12 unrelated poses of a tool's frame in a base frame.
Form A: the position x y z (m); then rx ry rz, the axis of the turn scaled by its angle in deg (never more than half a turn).
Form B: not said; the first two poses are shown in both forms.
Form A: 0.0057 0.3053 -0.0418 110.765 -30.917 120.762
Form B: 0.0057 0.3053 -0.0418 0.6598 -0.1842 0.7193 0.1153
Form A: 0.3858 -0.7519 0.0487 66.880 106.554 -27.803
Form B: 0.3858 -0.7519 0.0487 0.4682 0.7460 -0.1946 0.4318
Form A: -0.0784 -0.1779 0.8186 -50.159 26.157 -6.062
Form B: -0.0784 -0.1779 0.8186 -0.4200 0.2190 -0.0508 0.8793
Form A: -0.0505 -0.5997 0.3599 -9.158 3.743 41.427
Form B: -0.0505 -0.5997 0.3599 -0.0781 0.0319 0.3533 0.9317
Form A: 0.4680 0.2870 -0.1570 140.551 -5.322 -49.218
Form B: 0.4680 0.2870 -0.1570 0.9089 -0.0344 -0.3183 0.2671
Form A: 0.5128 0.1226 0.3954 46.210 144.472 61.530
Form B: 0.5128 0.1226 0.3954 0.2795 0.8737 0.3721 0.1419
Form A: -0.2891 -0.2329 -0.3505 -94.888 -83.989 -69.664
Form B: -0.2891 -0.2329 -0.3505 -0.6251 -0.5533 -0.4590 0.3040
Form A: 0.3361 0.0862 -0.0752 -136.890 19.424 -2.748
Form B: 0.3361 0.0862 -0.0752 -0.9250 0.1313 -0.0186 0.3560
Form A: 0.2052 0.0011 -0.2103 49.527 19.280 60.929
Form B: 0.2052 0.0011 -0.2103 0.3972 0.1546 0.4887 0.7612
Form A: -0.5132 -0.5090 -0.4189 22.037 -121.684 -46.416
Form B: -0.5132 -0.5090 -0.4189 0.1525 -0.8419 -0.3211 0.4060
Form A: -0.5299 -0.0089 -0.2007 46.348 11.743 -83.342
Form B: -0.5299 -0.0089 -0.2007 0.3587 0.0909 -0.6450 0.6686
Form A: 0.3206 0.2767 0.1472 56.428 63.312 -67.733
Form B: 0.3206 0.2767 0.1472 0.4220 0.4735 -0.5066 0.5840
